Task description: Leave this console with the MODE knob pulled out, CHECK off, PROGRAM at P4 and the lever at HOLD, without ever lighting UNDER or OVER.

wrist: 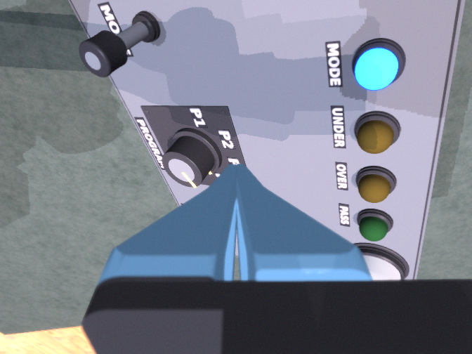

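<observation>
The console (295, 175) fills the middle of the wrist view. The black MODE knob (102, 54) at upper left stands out on a grey shaft. The MODE lamp (376, 69) is lit cyan. The UNDER lamp (375, 136) and OVER lamp (374, 188) are dull amber, unlit. The black PROGRAM knob (192, 156) has a pale line pointing toward the lower right; P1 and P2 show beside it, but the further labels are hidden, so I cannot tell its setting. My gripper (236, 177) is shut and empty, its tips just right of the PROGRAM knob in view. The CHECK switch and lever do not show.
An unlit green PASS lamp (373, 228) sits below the OVER lamp. A round white part (384, 267) below it is partly hidden by my gripper. A green-grey mottled surface (45, 200) lies around the console, with a wooden surface (45, 342) at lower left.
</observation>
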